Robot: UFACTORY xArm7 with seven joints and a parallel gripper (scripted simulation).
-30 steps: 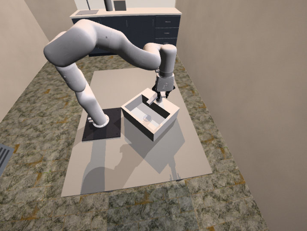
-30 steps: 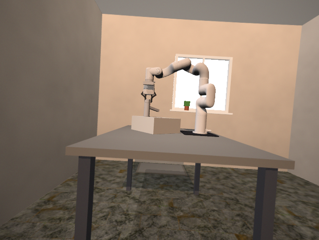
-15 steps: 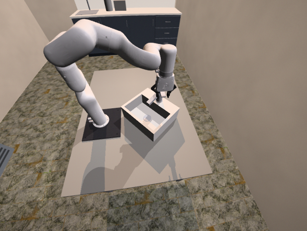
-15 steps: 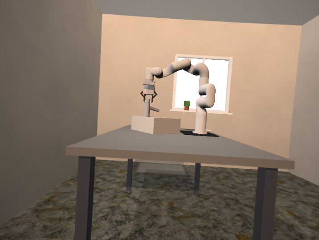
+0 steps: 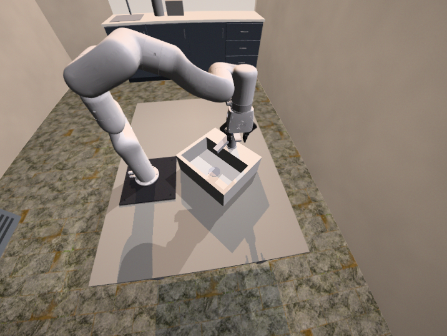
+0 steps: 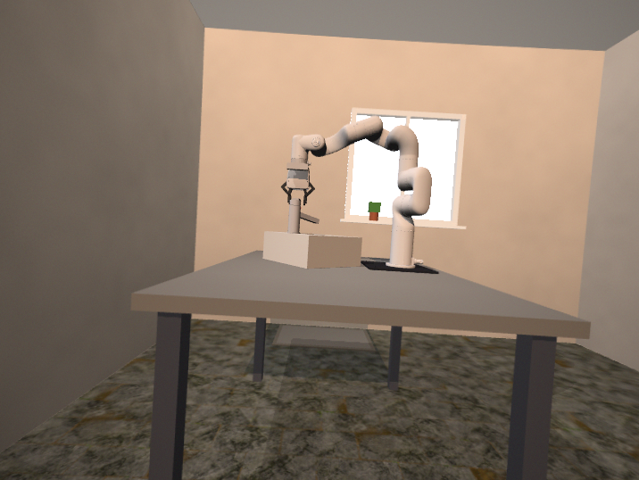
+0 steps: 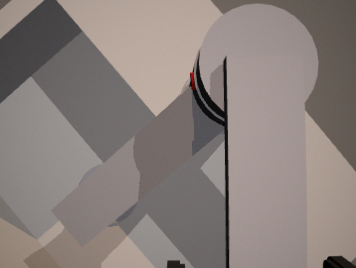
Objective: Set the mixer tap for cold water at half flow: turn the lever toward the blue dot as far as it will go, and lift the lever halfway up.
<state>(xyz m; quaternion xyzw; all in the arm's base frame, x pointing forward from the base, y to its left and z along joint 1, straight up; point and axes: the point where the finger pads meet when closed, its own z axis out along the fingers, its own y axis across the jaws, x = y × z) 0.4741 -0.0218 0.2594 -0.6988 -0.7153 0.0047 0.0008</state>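
Now: the lever 40 mm to the left of my hand. Also, from my hand: mixer tap 60 mm to the left, 40 mm below, 10 mm behind; sink 230 mm below, 90 mm behind, 20 mm to the left.
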